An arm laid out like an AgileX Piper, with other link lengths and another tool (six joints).
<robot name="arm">
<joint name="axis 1" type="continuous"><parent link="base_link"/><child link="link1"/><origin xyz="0 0 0.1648" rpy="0 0 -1.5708"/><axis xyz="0 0 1"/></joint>
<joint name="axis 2" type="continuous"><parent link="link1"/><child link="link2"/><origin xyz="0 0 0" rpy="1.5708 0 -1.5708"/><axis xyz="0 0 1"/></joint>
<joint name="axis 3" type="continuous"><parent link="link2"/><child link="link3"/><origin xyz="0.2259 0.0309 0" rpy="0 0 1.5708"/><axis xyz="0 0 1"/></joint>
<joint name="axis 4" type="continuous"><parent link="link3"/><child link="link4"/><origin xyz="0.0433 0.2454 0" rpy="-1.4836 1.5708 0"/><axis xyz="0 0 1"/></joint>
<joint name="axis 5" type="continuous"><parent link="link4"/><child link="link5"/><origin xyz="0 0 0" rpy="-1.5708 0 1.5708"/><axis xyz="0 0 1"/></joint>
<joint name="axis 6" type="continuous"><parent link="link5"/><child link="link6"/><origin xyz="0 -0.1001 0" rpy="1.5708 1.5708 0"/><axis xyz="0 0 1"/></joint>
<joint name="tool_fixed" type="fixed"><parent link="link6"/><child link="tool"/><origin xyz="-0.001 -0.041 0.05" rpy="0 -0.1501 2.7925"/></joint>
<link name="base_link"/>
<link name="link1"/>
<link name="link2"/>
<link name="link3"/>
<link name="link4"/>
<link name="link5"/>
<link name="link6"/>
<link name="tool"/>
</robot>
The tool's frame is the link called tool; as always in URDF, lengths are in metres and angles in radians. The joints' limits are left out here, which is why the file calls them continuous.
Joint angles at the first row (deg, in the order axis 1, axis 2, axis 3, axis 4, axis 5, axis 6):
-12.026, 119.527, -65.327, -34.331, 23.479, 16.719
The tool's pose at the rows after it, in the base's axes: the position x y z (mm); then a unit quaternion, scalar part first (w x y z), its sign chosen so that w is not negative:
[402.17 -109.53 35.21 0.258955 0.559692 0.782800 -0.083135]
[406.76 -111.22 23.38 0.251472 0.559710 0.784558 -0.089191]
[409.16 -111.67 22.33 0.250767 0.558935 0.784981 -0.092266]
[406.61 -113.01 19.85 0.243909 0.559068 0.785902 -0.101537]
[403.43 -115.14 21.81 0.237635 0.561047 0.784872 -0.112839]
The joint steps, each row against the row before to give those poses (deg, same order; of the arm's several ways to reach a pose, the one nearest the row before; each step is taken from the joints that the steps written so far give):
0.046, 4.032, -3.905, 1.228, 1.162, 0.064
0.021, 3.129, -2.533, -0.057, 0.574, 0.001
0.124, 0.676, -1.013, -0.001, 0.639, -0.111
-0.001, 0.282, -0.175, -0.175, 1.221, -0.009
0.000, -0.520, 0.000, 0.000, 1.915, -0.056

